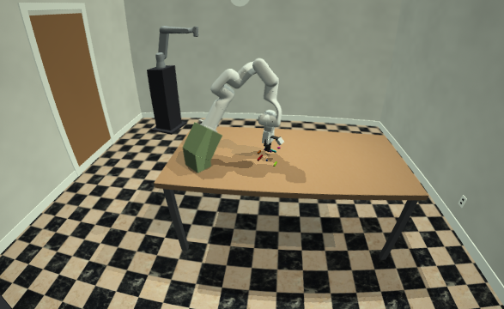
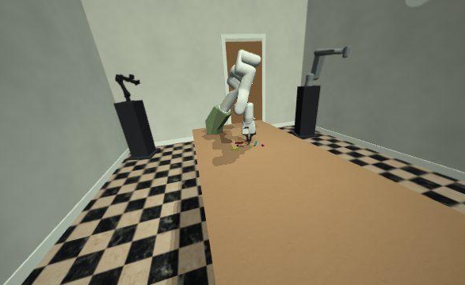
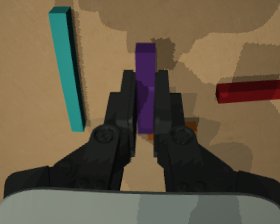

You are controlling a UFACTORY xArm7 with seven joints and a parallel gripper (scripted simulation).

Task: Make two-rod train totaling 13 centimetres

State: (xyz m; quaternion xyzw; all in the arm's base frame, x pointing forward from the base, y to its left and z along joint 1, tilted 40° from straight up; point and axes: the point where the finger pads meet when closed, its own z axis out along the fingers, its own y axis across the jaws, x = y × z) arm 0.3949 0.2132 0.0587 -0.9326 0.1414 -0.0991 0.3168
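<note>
Now: hand 50 mm to the right of the turquoise rod and 40 mm above it. The rest, counted from my hand: red rod (80 mm to the right, 40 mm below, 30 mm behind); then orange rod (60 mm behind, 40 mm below, 10 mm to the right); then purple rod (20 mm below).
</note>
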